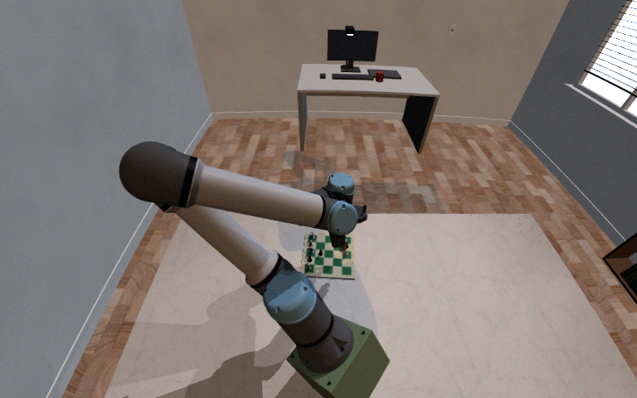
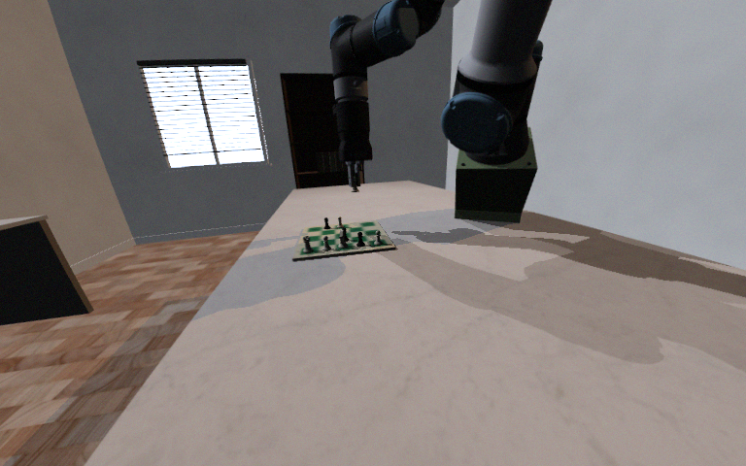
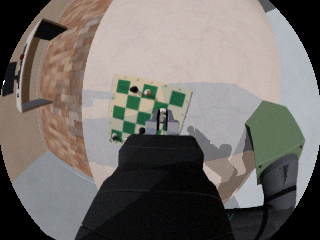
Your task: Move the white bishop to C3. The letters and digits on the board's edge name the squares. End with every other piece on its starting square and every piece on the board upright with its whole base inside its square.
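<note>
The green-and-white chessboard is 140 mm below my hand, 50 mm ahead of it and 40 mm to the left of it. The rest, counted from my hand: pale piece 10 mm below.
</note>
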